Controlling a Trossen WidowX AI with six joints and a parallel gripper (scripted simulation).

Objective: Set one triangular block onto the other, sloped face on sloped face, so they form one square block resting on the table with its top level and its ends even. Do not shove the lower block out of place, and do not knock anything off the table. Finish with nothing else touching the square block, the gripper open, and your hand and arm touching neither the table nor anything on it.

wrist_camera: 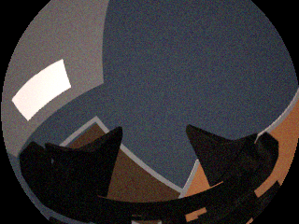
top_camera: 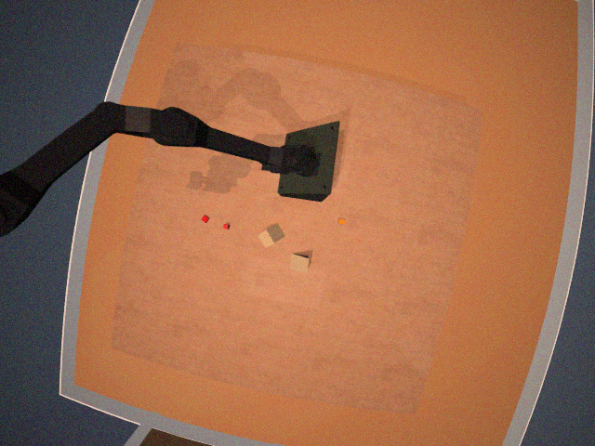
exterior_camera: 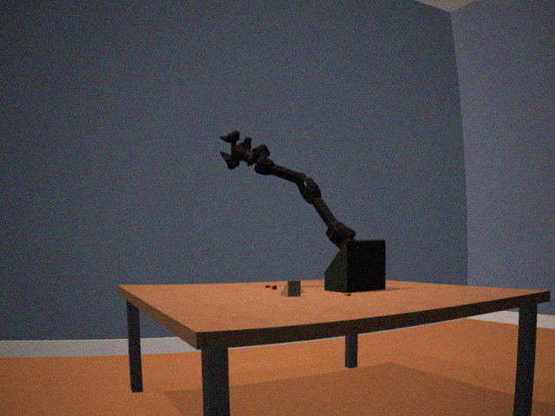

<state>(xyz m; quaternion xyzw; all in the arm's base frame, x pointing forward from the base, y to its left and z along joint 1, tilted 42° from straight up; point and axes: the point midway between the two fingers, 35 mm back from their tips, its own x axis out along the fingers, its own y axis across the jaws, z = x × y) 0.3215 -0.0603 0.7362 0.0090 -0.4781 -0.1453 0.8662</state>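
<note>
The triangular block is 12 cm behind my gripper tip, 47 cm to the left of it and 64 cm below it. Round my gripper tip: orange cube (22 cm behind, 71 cm to the left, 66 cm below).
</note>
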